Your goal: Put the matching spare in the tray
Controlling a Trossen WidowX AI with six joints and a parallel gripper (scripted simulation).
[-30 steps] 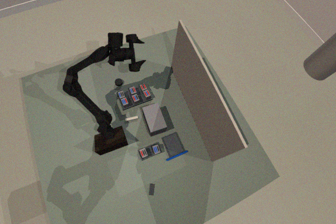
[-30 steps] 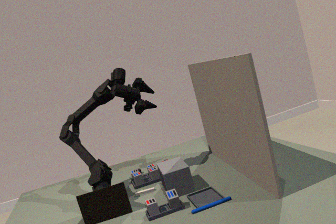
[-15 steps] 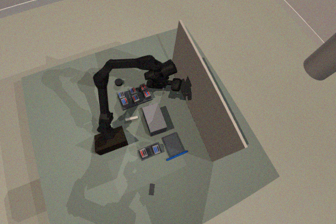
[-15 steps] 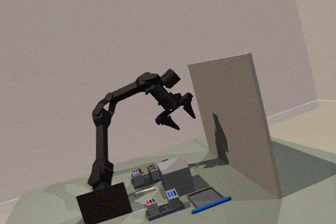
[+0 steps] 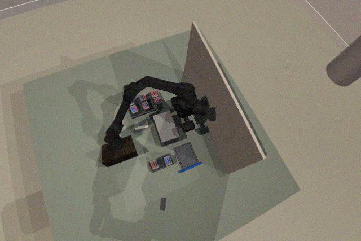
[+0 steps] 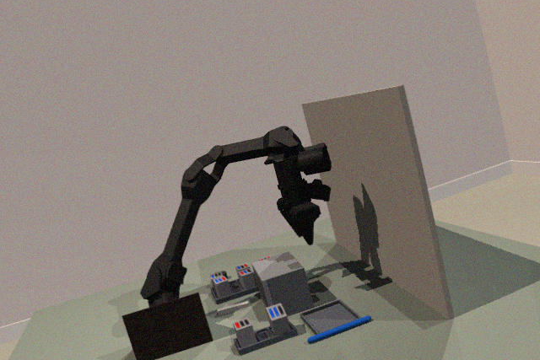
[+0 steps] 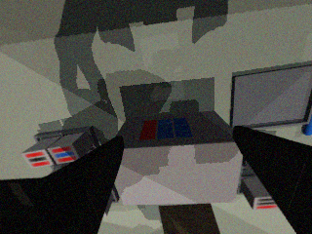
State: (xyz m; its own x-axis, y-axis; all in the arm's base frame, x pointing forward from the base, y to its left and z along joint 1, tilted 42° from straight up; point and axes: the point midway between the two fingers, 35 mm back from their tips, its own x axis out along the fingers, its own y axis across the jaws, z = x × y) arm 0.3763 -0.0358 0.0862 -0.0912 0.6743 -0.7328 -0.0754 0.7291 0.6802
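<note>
The spare is 23 cm behind my gripper tip, 16 cm to the left of it and 10 cm below it. The rest, counted from my gripper tip: mounted unit: 8 cm behind, 1 cm to the left, 9 cm below; then beige panel: 17 cm ahead, 1 cm to the left, 9 cm above; then tray: 1 cm behind, 17 cm to the right, 13 cm below.
</note>
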